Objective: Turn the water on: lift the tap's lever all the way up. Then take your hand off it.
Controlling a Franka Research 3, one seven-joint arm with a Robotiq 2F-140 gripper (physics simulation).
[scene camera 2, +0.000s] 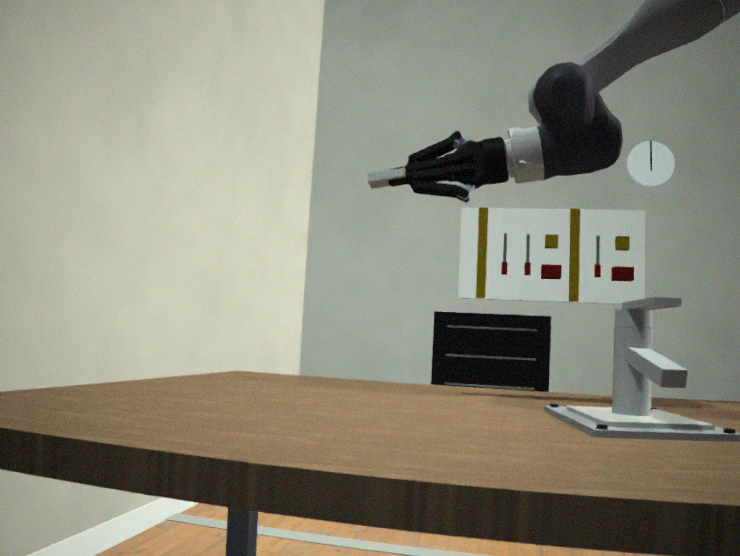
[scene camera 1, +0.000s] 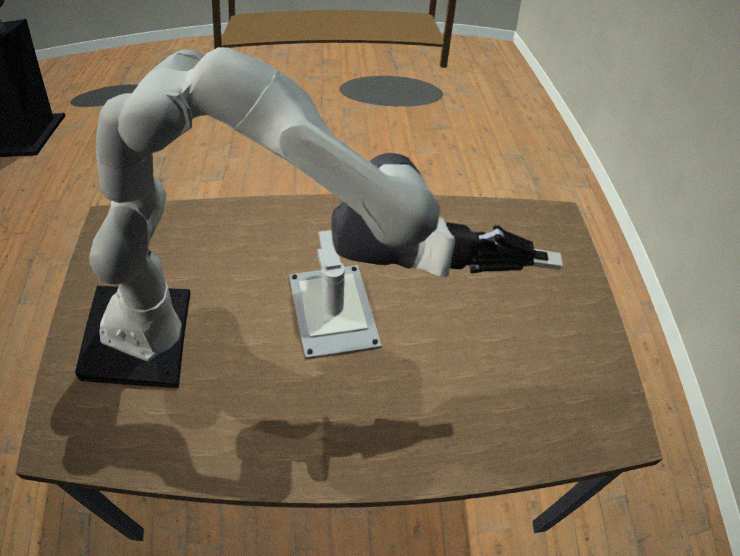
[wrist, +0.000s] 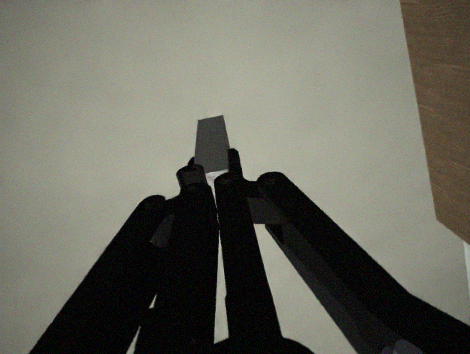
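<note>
The grey tap (scene camera 1: 333,295) (scene camera 2: 632,382) stands upright on a light base plate (scene camera 1: 342,345) (scene camera 2: 565,414) on the table. Its flat lever (scene camera 1: 329,259) (scene camera 2: 653,303) sits on top of the post and looks close to level in scene camera 2, its free end pointing the same way as the spout (scene camera 2: 658,365) below. My gripper (scene camera 1: 547,258) (scene camera 2: 387,176) (wrist: 215,137) is shut with nothing between its fingers. It is held high above the table, well to one side of the tap and apart from it, fingers pointing away from it. The tap does not show in the wrist view.
The wooden table (scene camera 1: 508,382) (scene camera 2: 299,424) (wrist: 440,100) carries the arm's black base (scene camera 1: 128,373) beside the tap. The arm reaches over the tap's side of the table. A pale wall (scene camera 1: 658,119) (scene camera 2: 149,179) (wrist: 100,75) stands beyond the table's edge on the gripper's side.
</note>
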